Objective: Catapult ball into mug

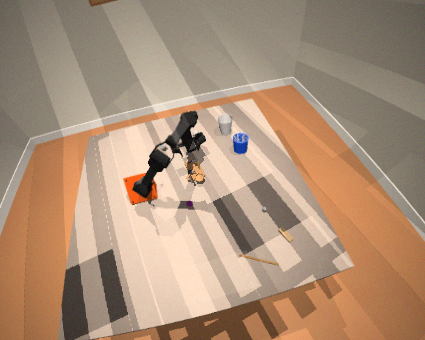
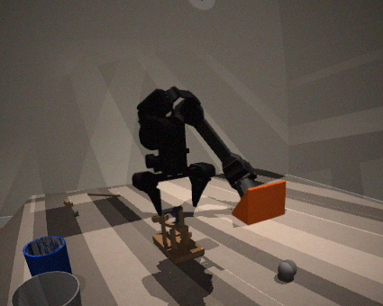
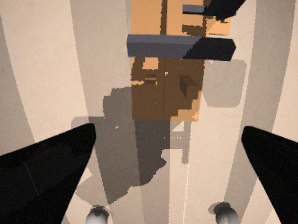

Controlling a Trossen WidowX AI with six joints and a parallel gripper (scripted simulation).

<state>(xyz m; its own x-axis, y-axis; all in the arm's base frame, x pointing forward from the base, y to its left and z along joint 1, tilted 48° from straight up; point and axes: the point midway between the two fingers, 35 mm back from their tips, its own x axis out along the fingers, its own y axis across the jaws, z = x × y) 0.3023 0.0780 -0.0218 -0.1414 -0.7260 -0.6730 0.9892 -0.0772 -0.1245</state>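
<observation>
My gripper tip is now 50 mm to the left of the catapult frame and 40 mm above it. From my gripper tip the other things lie so: purple ball: 100 mm behind, 240 mm to the right, 100 mm below; then blue mug: 310 mm ahead, 90 mm below; then wooden catapult: 20 mm behind, 70 mm to the right, 70 mm below.
</observation>
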